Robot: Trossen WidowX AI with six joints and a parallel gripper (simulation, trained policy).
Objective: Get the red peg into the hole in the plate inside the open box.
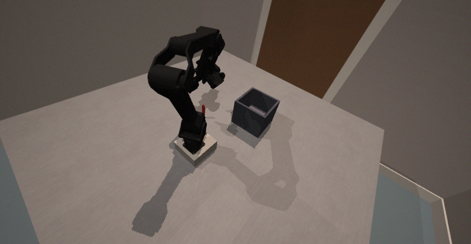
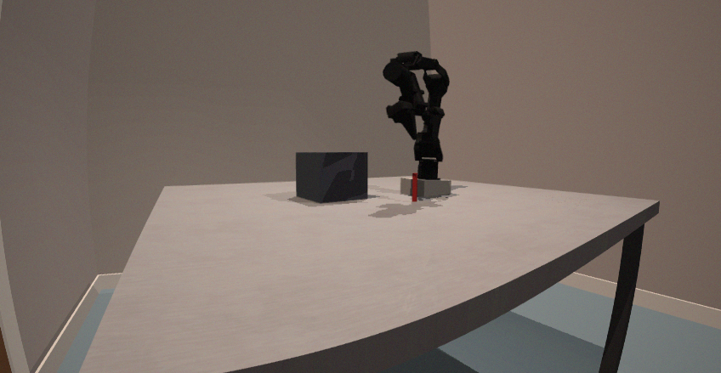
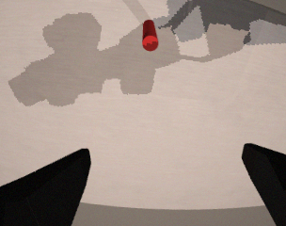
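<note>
The red peg lies 13 cm below my gripper tip, 3 cm to the right of it and 1 cm ahead of it. Round my gripper tip: plate 23 cm to the right, 18 cm ahead, 13 cm below.
</note>
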